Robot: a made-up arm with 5 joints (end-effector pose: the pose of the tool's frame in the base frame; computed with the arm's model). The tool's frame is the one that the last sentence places.
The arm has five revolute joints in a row. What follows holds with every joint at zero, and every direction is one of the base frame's. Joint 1 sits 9 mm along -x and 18 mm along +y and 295 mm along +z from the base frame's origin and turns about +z. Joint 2 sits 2 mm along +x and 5 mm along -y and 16 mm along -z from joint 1 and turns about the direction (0, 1, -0.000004). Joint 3 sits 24 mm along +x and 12 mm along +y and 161 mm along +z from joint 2 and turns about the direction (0, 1, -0.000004). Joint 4 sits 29 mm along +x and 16 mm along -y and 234 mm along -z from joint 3 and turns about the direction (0, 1, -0.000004). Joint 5 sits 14 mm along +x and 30 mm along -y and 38 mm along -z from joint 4 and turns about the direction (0, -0.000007, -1). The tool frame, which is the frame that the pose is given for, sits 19 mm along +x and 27 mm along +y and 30 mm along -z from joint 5; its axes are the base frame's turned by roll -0.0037, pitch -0.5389 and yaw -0.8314 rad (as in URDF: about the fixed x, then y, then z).
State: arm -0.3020 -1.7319 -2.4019 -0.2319 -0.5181
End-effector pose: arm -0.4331 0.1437 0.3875 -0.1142 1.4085 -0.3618
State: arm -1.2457 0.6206 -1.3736 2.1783 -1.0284
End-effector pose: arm 0.0559 -0.2019 0.2346 0.6829 0.6521 -1.0430
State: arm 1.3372 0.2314 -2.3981 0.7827 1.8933
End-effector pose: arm 0.1272 0.3071 0.6059 0.9527 0.2655 -1.4252
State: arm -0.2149 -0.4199 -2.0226 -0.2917 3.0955
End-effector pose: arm 0.0911 -0.0723 0.6945 -2.6661 -0.9073 1.3064
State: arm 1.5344 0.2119 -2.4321 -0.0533 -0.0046
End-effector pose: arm 0.0123 0.2762 0.6650 2.2598 -1.1672 -0.2234
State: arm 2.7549 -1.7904 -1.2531 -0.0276 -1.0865
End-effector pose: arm 0.1432 -0.0336 0.5708 -2.7627 0.9095 0.6554
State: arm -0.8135 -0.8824 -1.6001 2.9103 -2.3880
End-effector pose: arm -0.0639 0.0096 0.5483 0.5844 -0.3434 0.5989
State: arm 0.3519 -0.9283 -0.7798 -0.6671 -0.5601
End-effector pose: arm 0.1349 0.0644 0.5154 0.8094 -2.7680 -0.1833
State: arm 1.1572 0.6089 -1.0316 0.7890 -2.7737
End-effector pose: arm 0.1236 0.1775 0.1372 0.9918 0.4676 2.8040
